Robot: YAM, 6 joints.
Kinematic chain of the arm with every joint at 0, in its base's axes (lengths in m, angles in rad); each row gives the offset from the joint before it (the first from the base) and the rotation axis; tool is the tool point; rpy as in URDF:
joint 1: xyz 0 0 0.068 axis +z
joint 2: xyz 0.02 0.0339 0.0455 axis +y
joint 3: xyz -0.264 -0.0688 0 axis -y
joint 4: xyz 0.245 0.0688 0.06 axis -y
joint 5: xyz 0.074 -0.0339 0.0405 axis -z
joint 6: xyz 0.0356 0 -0.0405 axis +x
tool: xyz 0 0 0 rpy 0 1.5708 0
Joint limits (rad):
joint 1: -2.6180..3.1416
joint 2: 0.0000..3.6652
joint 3: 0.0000..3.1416
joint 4: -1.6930..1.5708
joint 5: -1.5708..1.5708
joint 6: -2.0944..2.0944
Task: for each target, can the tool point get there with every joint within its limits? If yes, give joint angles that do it. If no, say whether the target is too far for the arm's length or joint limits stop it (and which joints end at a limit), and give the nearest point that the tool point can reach.
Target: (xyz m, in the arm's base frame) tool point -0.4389 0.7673 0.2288
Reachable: no: too far | nearest point -0.3179 0.5558 0.1963 | short by 0.246 m
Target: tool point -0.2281 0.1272 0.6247
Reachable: yes | joints 2.5753 1.5027 2.0017 0.3236 -0.4348 -0.4029
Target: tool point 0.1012 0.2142 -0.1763
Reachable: yes | joints 1.0912 2.9766 1.2723 -0.5750 -0.2585 0.6902
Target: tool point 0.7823 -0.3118 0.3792
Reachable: no: too far | nearest point 0.5718 -0.2279 0.3060 | short by 0.238 m
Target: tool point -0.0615 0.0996 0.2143
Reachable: yes | joints 2.2671 0.5247 0.4520 -0.6981 0.4881 1.4008
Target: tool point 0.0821 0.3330 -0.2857
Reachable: yes | joints 1.3352 3.3197 1.5919 0.5526 0.0597 0.1541
